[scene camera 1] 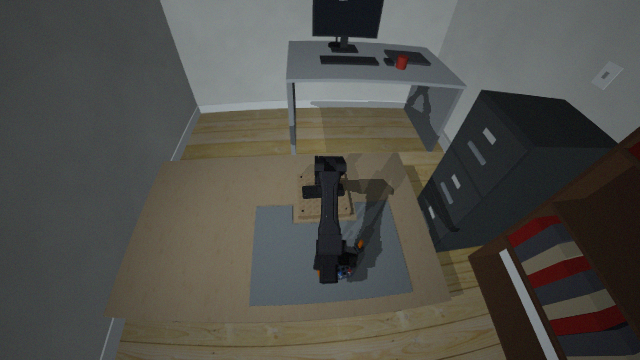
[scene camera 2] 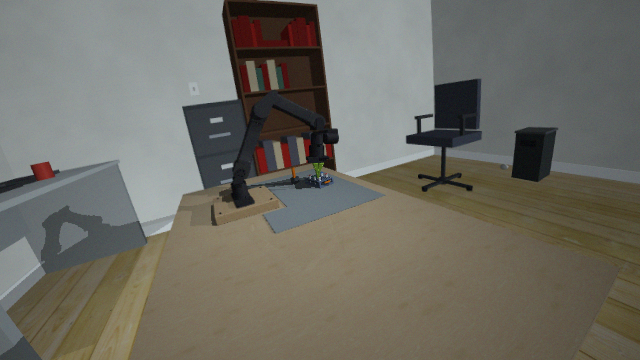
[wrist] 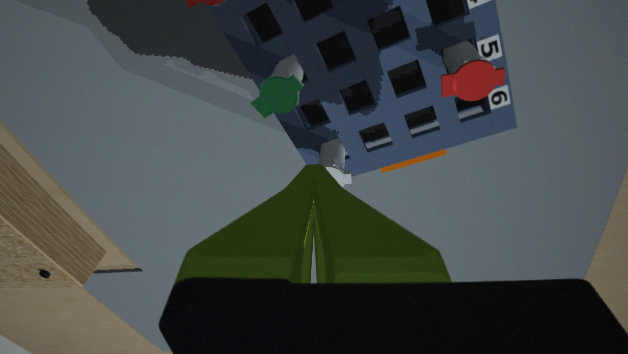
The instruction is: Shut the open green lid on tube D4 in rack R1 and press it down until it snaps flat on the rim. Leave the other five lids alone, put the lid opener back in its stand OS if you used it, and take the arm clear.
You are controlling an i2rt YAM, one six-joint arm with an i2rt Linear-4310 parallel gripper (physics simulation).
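Frame: origin at the arm's base, x ahead, y right, z down, level; centimetres.
Seen in the pictures: gripper, fingertip midpoint: (scene camera 2: 317,177) (wrist: 314,178); arm's base, link origin: (scene camera 2: 242,198).
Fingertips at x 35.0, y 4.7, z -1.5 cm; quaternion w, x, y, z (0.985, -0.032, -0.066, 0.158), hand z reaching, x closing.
Observation:
Offsets run from my fingertips to a thing's top centre. "pt": to the spot under its first point. Level surfaces: height alone.
Blue rack R1 @(dx +2.8, dy -4.6, dz -0.1 cm) (scene camera 1: 342,274) (wrist: 500,119) stands on the grey mat. In the wrist view, a tube with a green lid @(dx -0.1, dy -3.6, dz -0.1 cm) (wrist: 280,95) stands at the rack's left edge, in position D4 by the row numbers. The lid lies over the tube's mouth; whether it is snapped flat on the rim I cannot tell. My gripper (scene camera 2: 318,177) (wrist: 314,178) is shut and empty, its green fingertips in front of a white-lidded tube @(dx +0.5, dy +0.2, dz -0.1 cm) (wrist: 338,176) at the near corner and partly hiding it. Whether they touch I cannot tell. The orange lid opener @(dx -5.4, dy -16.6, dz -3.7 cm) (scene camera 1: 360,244) (scene camera 2: 293,173) stands upright beside the rack.
A red-lidded tube @(dx +5.9, dy -2.6, dz -0.1 cm) (wrist: 473,80) stands in row 5 at the rack's right side. Another red lid @(pt dx -0.9, dy -7.0, dz -0.1 cm) (wrist: 206,2) is cut off at the top. The arm's wooden base (scene camera 1: 307,211) (scene camera 2: 245,212) sits behind the grey mat @(dz +4.8 cm) (scene camera 1: 280,260) (scene camera 2: 310,210).

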